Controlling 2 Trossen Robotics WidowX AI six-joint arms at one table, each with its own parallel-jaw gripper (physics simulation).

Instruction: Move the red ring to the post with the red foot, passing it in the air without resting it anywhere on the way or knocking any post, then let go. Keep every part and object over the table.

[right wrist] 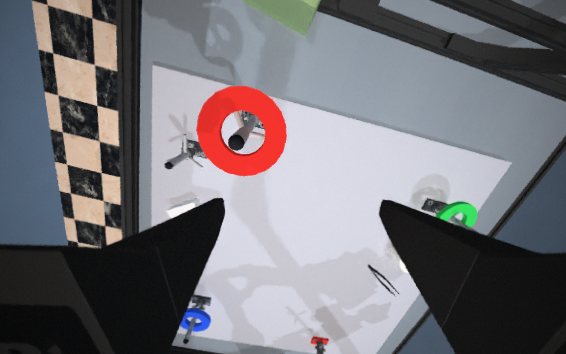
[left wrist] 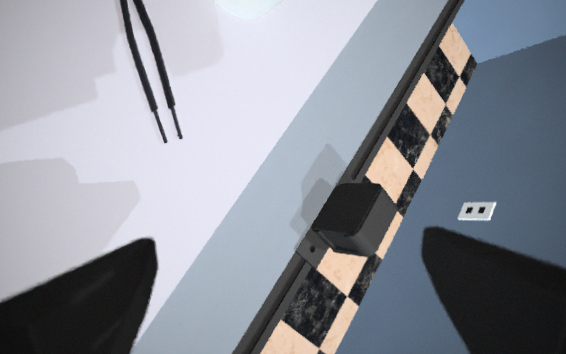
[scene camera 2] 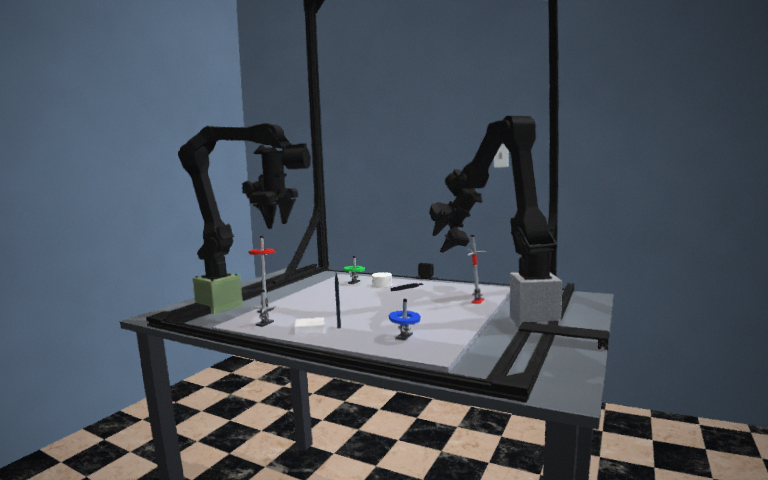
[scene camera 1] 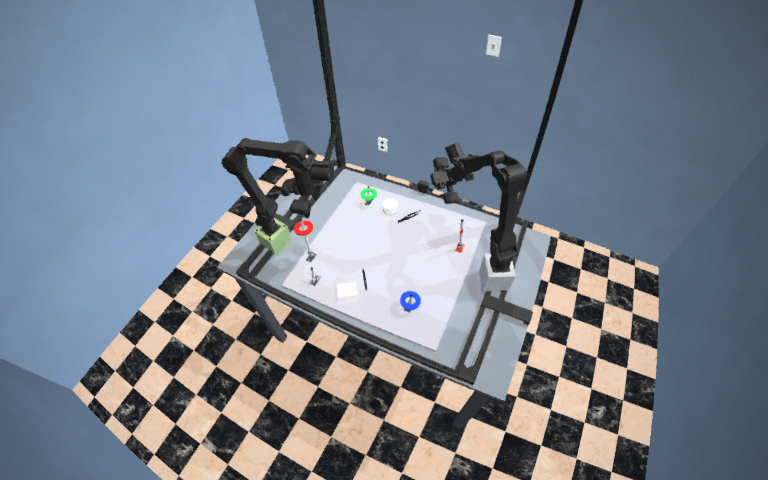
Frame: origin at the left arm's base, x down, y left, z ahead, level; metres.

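Seen in the pictures: left gripper, between the fingertips: (left wrist: 291, 247) (scene camera 2: 437, 243) (scene camera 1: 434, 187); right gripper, between the fingertips: (right wrist: 302, 206) (scene camera 2: 277, 226) (scene camera 1: 311, 208); left arm's base, origin of its link: (scene camera 2: 535, 276) (scene camera 1: 499, 264); right arm's base, origin of its link: (scene camera 2: 216, 276) (scene camera 1: 270, 228).
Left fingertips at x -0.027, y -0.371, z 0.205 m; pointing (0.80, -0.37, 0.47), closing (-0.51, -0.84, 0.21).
Observation:
Offsets run from my left fingertips to a thing's middle. "spot": to the spot under its first point.
The red ring {dz +0.501, dx -0.034, dy +0.231 m} (scene camera 1: 304, 232) (scene camera 2: 254, 251) (right wrist: 210, 131) sits level near the top of a tall post at the left of the table. The post with the red foot (scene camera 1: 461, 232) (scene camera 2: 474, 259) (right wrist: 320, 341) stands upright at the right and carries no ring. My right gripper (scene camera 2: 276, 224) (right wrist: 302, 206) is open and empty, pointing down, above and slightly to the right of the ringed post's top in scene camera 2. My left gripper (scene camera 1: 437, 191) (scene camera 2: 439, 242) (left wrist: 291, 247) is open and empty in the air, left of the red-footed post. The red ring does not show in the left wrist view.
A green ring {dz +0.277, dx +0.086, dy -0.059 m} (scene camera 1: 362, 194) (scene camera 2: 347, 268) and a blue ring {dz +0.118, dx +0.086, dy +0.470 m} (scene camera 1: 402, 300) (scene camera 2: 394, 318) sit on short posts. A bare short post {spot: dz +0.471, dx +0.086, dy +0.360 m} (scene camera 1: 313, 275) stands near the tall one. A white cylinder {dz +0.183, dx +0.115, dy -0.008 m} (scene camera 1: 390, 206), tweezers {dz +0.101, dx +0.128, dy +0.043 m} (scene camera 1: 408, 216) (left wrist: 157, 55), an upright black pen {dz +0.277, dx +0.063, dy +0.395 m} (scene camera 2: 338, 300) and a white block {dz +0.346, dx +0.123, dy +0.406 m} (scene camera 1: 346, 290) are also there.

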